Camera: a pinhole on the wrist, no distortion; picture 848 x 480 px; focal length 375.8 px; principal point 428.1 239.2 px. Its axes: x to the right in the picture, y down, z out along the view. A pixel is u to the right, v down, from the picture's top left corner.
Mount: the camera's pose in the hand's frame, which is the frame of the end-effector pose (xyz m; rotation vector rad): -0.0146 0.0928 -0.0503 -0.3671 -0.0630 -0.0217
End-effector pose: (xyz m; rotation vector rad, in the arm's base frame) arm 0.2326 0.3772 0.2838 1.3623 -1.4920 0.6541
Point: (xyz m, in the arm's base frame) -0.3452 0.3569 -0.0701
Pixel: 180 392
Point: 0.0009 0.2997 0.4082
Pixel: 742 419
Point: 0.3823 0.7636 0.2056
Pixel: behind the camera
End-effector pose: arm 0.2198 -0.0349 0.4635 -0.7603 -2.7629 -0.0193
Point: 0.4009 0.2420 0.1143
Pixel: 370 332
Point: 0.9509 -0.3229 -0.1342
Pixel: outside the picture
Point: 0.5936 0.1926 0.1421
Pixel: 188 413
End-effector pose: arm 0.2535 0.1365 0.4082 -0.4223 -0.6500 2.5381
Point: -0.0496 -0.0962 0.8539
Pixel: 501 74
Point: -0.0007 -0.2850 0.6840
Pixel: 424 225
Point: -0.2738 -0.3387 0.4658
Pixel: 569 393
